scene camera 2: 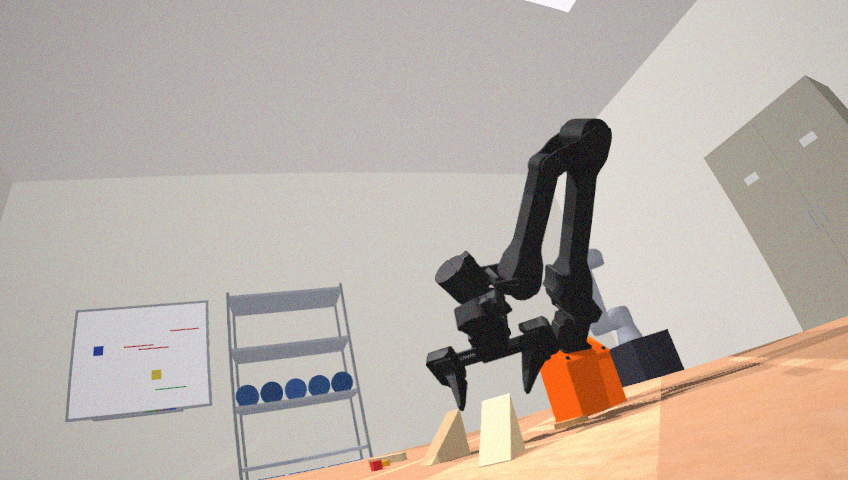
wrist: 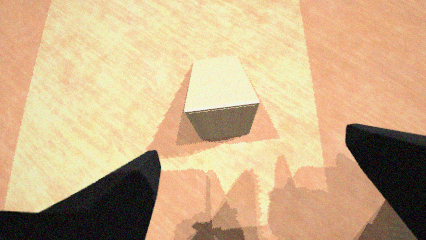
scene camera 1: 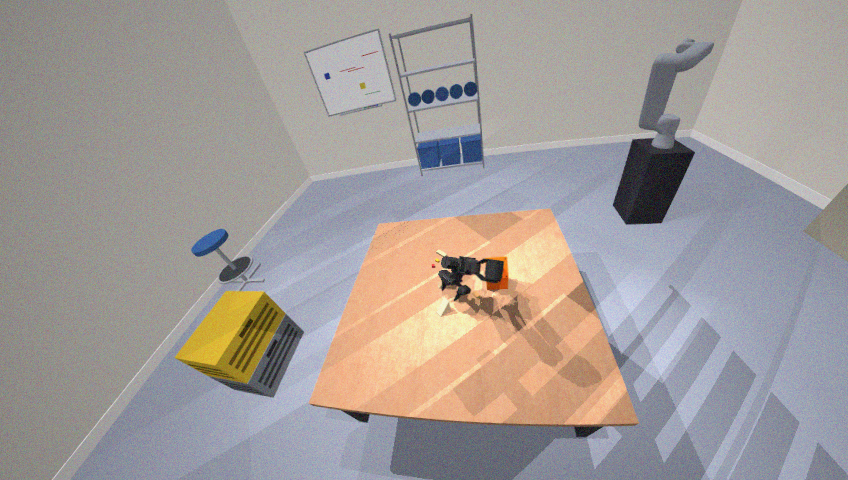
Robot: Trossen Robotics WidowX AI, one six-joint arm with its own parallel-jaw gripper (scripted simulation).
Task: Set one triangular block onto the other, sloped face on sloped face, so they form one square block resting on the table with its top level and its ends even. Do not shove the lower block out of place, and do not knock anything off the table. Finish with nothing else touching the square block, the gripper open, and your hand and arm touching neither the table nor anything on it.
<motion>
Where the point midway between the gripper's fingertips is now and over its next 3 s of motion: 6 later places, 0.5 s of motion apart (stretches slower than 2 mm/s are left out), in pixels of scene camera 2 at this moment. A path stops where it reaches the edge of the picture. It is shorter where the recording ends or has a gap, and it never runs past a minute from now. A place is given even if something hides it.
My gripper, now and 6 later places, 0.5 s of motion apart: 493, 401; 490, 416; 492, 430; 500, 443; 504, 446; 502, 446; 489, 444
</motion>
